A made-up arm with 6 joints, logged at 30 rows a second.
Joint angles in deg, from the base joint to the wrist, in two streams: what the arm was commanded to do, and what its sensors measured. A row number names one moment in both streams.
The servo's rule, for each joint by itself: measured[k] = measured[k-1] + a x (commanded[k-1-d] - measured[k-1]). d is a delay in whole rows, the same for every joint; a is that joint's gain. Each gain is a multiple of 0.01, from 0.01 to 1. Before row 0 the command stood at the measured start. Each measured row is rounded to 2 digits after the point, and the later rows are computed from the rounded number. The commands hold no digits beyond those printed.
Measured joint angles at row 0:
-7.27, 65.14, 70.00, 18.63, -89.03, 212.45
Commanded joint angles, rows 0 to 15:
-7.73, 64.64, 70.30, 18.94, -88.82, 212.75
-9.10, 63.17, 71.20, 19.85, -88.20, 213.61
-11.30, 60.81, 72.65, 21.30, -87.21, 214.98
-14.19, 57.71, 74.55, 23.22, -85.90, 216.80
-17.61, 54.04, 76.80, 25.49, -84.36, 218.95
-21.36, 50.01, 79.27, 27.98, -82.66, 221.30
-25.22, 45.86, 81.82, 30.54, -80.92, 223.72
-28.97, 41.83, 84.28, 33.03, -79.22, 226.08
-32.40, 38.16, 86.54, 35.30, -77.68, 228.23
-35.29, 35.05, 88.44, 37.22, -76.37, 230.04
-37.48, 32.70, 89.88, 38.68, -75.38, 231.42
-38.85, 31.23, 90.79, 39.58, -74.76, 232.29
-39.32, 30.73, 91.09, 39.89, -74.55, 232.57
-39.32, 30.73, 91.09, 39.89, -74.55, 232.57
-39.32, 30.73, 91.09, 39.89, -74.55, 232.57
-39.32, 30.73, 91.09, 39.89, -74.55, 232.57
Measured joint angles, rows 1 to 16:
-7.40, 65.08, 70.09, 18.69, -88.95, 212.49
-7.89, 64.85, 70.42, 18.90, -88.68, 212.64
-8.88, 64.37, 71.09, 19.33, -88.15, 212.94
-10.42, 63.57, 72.13, 20.03, -87.34, 213.44
-12.51, 62.43, 73.53, 21.01, -86.27, 214.16
-15.08, 60.94, 75.25, 22.26, -84.97, 215.09
-18.02, 59.13, 77.22, 23.75, -83.51, 216.21
-21.20, 57.05, 79.34, 25.42, -81.97, 217.49
-24.45, 54.78, 81.50, 27.20, -80.43, 218.89
-27.59, 52.41, 83.58, 29.00, -78.97, 220.34
-30.46, 50.04, 85.47, 30.74, -77.68, 221.78
-32.89, 47.78, 87.07, 32.33, -76.63, 223.15
-34.75, 45.73, 88.28, 33.69, -75.88, 224.37
-36.08, 43.93, 89.12, 34.81, -75.40, 225.44
-37.02, 42.35, 89.71, 35.72, -75.09, 226.37
-37.69, 40.96, 90.12, 36.47, -74.90, 227.18
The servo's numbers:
d 0
a 0.29 0.12 0.30 0.18 0.36 0.13

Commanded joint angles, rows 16 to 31:
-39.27, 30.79, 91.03, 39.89, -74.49, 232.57
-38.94, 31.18, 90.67, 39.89, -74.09, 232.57
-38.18, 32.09, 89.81, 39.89, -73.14, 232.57
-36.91, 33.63, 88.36, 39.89, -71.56, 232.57
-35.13, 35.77, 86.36, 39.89, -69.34, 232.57
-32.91, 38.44, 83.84, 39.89, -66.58, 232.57
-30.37, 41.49, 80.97, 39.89, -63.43, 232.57
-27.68, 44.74, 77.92, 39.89, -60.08, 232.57
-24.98, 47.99, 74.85, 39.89, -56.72, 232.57
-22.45, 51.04, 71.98, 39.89, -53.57, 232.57
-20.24, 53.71, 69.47, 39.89, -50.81, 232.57
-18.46, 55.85, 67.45, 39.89, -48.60, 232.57
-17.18, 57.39, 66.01, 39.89, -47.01, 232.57
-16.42, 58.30, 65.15, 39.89, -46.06, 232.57
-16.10, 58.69, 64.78, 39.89, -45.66, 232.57
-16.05, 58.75, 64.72, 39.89, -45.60, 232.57
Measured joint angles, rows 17 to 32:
-38.15, 39.74, 90.39, 37.09, -74.75, 227.88
-38.38, 38.71, 90.47, 37.59, -74.51, 228.49
-38.32, 37.92, 90.27, 38.00, -74.02, 229.02
-37.91, 37.41, 89.70, 38.34, -73.13, 229.48
-37.10, 37.21, 88.70, 38.62, -71.77, 229.88
-35.88, 37.36, 87.24, 38.85, -69.90, 230.23
-34.28, 37.86, 85.36, 39.04, -67.57, 230.53
-32.37, 38.69, 83.13, 39.19, -64.87, 230.80
-30.23, 39.81, 80.65, 39.32, -61.94, 231.03
-27.97, 41.16, 78.05, 39.42, -58.93, 231.23
-25.73, 42.67, 75.48, 39.50, -56.01, 231.40
-23.62, 44.25, 73.07, 39.57, -53.34, 231.55
-21.75, 45.83, 70.95, 39.63, -51.06, 231.68
-20.20, 47.33, 69.21, 39.68, -49.26, 231.80
-19.01, 48.69, 67.88, 39.72, -47.96, 231.90
-18.15, 49.90, 66.93, 39.75, -47.11, 231.99

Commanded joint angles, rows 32 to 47:
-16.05, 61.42, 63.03, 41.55, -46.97, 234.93
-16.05, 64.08, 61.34, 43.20, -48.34, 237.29
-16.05, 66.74, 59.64, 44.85, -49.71, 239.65
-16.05, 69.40, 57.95, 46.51, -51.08, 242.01
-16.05, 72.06, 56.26, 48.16, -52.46, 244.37
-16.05, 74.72, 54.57, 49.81, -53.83, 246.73
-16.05, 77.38, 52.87, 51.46, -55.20, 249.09
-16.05, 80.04, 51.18, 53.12, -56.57, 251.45
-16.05, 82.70, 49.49, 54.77, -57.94, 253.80
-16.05, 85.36, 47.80, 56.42, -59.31, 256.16
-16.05, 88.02, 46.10, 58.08, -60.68, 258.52
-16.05, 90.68, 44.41, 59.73, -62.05, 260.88
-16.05, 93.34, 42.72, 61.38, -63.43, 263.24
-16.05, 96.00, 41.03, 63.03, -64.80, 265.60
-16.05, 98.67, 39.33, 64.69, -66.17, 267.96
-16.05, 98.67, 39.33, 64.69, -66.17, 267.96
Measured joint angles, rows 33 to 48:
-17.54, 51.28, 65.76, 40.07, -47.06, 232.37
-17.11, 52.82, 64.43, 40.63, -47.52, 233.01
-16.80, 54.49, 62.99, 41.39, -48.31, 233.87
-16.58, 56.28, 61.48, 42.31, -49.31, 234.93
-16.43, 58.17, 59.91, 43.36, -50.44, 236.16
-16.32, 60.16, 58.31, 44.52, -51.66, 237.53
-16.24, 62.23, 56.68, 45.77, -52.93, 239.03
-16.18, 64.37, 55.03, 47.09, -54.24, 240.64
-16.14, 66.57, 53.37, 48.47, -55.57, 242.35
-16.11, 68.82, 51.70, 49.90, -56.92, 244.15
-16.09, 71.12, 50.02, 51.37, -58.27, 246.02
-16.08, 73.47, 48.34, 52.87, -59.63, 247.95
-16.07, 75.85, 46.65, 54.40, -61.00, 249.94
-16.06, 78.27, 44.96, 55.95, -62.37, 251.98
-16.06, 80.72, 43.27, 57.52, -63.74, 254.06
-16.06, 82.87, 42.09, 58.81, -64.61, 255.87

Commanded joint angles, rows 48 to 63:
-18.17, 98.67, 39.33, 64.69, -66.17, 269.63
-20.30, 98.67, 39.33, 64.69, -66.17, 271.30
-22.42, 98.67, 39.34, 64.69, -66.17, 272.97
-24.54, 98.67, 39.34, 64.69, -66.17, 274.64
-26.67, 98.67, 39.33, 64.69, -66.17, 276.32
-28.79, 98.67, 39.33, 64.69, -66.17, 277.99
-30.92, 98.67, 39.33, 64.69, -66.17, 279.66
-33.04, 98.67, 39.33, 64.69, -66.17, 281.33
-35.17, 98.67, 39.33, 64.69, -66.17, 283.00
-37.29, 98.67, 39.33, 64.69, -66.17, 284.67
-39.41, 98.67, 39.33, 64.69, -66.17, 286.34
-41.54, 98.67, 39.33, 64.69, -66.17, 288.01
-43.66, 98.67, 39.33, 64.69, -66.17, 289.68
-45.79, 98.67, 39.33, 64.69, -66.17, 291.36
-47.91, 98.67, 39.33, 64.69, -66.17, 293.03
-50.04, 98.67, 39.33, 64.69, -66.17, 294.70
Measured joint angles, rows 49 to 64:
-16.67, 84.77, 41.26, 59.87, -65.17, 257.66
-17.72, 86.44, 40.68, 60.74, -65.53, 259.43
-19.08, 87.91, 40.28, 61.45, -65.76, 261.19
-20.66, 89.20, 40.00, 62.03, -65.91, 262.94
-22.40, 90.34, 39.80, 62.51, -66.00, 264.68
-24.25, 91.34, 39.66, 62.90, -66.06, 266.41
-26.18, 92.22, 39.56, 63.22, -66.10, 268.13
-28.17, 92.99, 39.49, 63.48, -66.13, 269.85
-30.20, 93.67, 39.44, 63.70, -66.14, 271.56
-32.26, 94.27, 39.41, 63.88, -66.15, 273.26
-34.33, 94.80, 39.39, 64.03, -66.16, 274.96
-36.42, 95.26, 39.37, 64.15, -66.16, 276.66
-38.52, 95.67, 39.36, 64.25, -66.16, 278.35
-40.63, 96.03, 39.35, 64.33, -66.16, 280.04
-42.74, 96.35, 39.34, 64.39, -66.16, 281.73
-44.86, 96.63, 39.34, 64.44, -66.16, 283.42

